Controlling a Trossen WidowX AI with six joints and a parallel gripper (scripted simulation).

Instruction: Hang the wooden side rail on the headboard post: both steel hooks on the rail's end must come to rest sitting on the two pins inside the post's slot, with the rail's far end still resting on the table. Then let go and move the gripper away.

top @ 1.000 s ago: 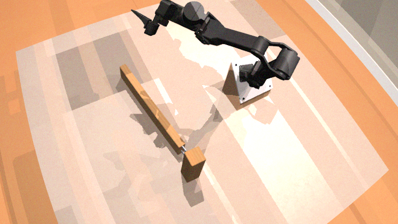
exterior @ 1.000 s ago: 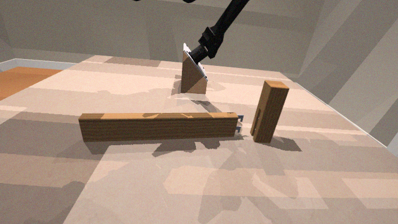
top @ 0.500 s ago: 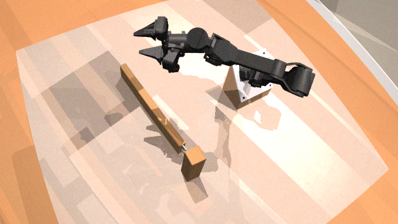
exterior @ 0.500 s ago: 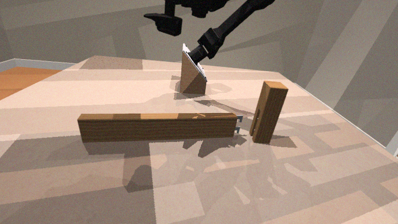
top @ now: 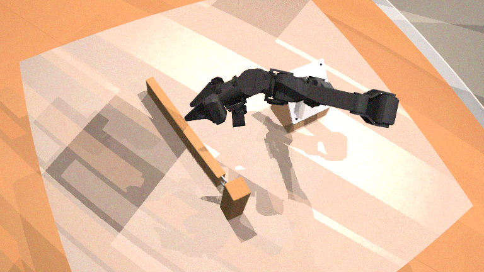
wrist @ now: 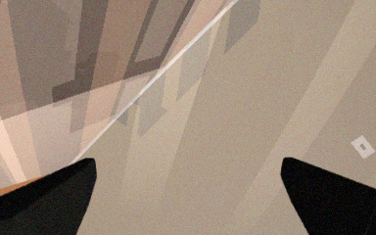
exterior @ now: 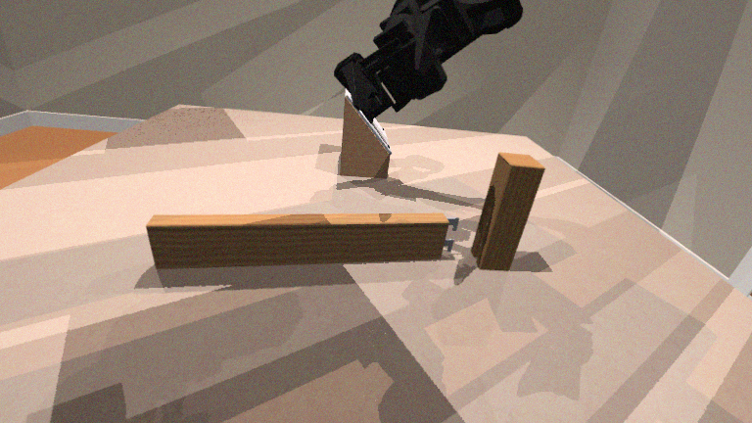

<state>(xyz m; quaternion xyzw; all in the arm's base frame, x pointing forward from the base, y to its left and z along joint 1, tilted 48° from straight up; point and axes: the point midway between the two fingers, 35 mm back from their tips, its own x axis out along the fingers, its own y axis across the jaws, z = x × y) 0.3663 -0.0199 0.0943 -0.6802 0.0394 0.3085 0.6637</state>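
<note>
My gripper tip is now 200 mm to the right of the headboard post, 180 mm above it and 60 mm past it.
</note>
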